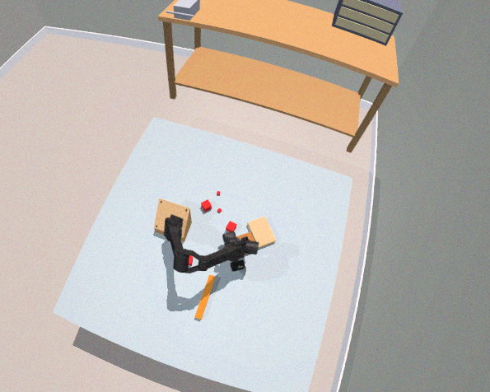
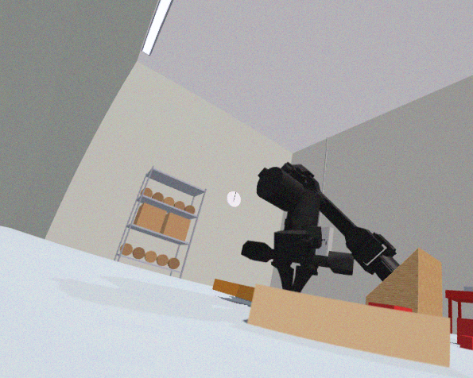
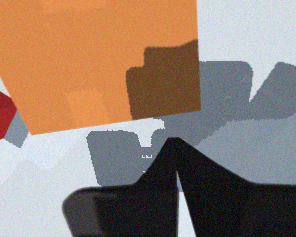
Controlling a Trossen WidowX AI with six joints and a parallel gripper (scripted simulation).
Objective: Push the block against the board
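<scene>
Now: gripper tip 8 cm to the right of the orange square block, 4 cm short of it and 1 cm below it. Also, from my gripper tip: orange board (24 cm to the right, 5 cm behind, 1 cm above); then pale tan slab (17 cm to the left, 10 cm ahead, 1 cm above).
</scene>
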